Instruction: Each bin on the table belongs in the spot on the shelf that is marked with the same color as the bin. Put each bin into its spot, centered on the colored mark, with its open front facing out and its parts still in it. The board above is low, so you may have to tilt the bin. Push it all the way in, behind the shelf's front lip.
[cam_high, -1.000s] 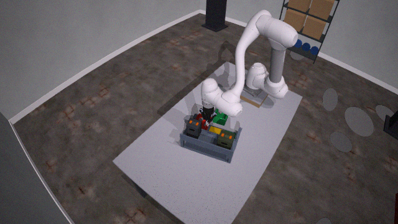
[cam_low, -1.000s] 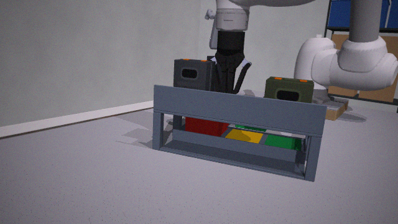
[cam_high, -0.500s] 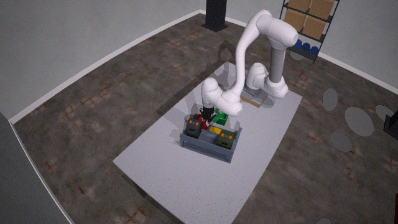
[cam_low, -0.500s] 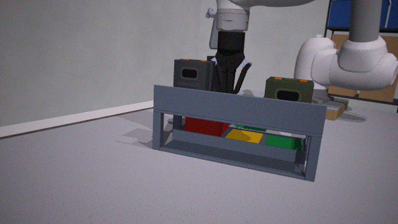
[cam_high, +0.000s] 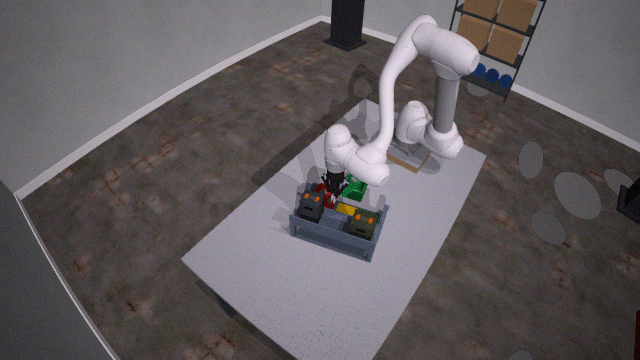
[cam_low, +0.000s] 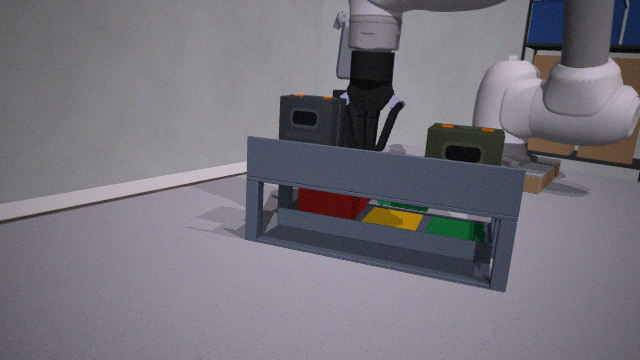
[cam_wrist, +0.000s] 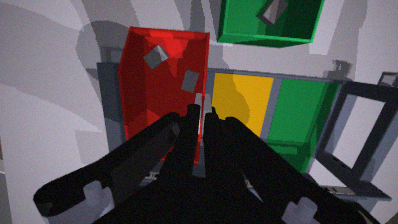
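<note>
The red bin lies 10 mm ahead of my hand, 50 mm to the right of it and 40 mm below it. Round my hand: olive box (70 mm ahead, 220 mm to the left, 60 mm above); green bin (180 mm behind, 50 mm below); dark grey box (150 mm ahead, 10 mm to the left, 80 mm above).
</note>
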